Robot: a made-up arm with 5 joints.
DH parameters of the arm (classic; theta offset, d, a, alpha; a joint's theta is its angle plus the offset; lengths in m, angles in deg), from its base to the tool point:
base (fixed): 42.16 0 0.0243 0
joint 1: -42.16 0.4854 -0.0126 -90
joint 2: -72.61 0 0.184 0
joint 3: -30.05 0 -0.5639 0
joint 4: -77.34 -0.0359 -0.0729 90
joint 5: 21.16 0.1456 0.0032 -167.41
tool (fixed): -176.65 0.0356 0 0
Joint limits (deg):
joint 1: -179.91..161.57
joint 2: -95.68..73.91
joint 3: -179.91..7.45
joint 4: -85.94..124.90
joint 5: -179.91..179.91
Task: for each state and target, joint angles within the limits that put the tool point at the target. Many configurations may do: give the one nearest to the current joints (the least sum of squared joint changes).
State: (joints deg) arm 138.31 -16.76 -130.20 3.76 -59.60
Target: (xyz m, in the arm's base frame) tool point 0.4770 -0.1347 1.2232
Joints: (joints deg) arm 158.02 -47.22 -151.26 6.98 -59.35
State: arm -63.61 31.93 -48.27 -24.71 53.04
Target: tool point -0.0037 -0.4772 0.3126
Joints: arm -88.94 -2.89 -23.43 -67.82 54.22
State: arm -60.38 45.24 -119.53 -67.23 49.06
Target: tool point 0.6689 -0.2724 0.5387
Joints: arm -21.49 49.80 -111.32 -77.97 49.00
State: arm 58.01 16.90 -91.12 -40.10 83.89
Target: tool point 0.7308 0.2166 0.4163
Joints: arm 18.40 31.36 -80.73 -36.98 84.32
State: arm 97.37 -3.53 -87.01 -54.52 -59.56
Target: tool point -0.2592 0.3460 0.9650
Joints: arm 134.27 -24.56 -72.13 -83.92 -58.07
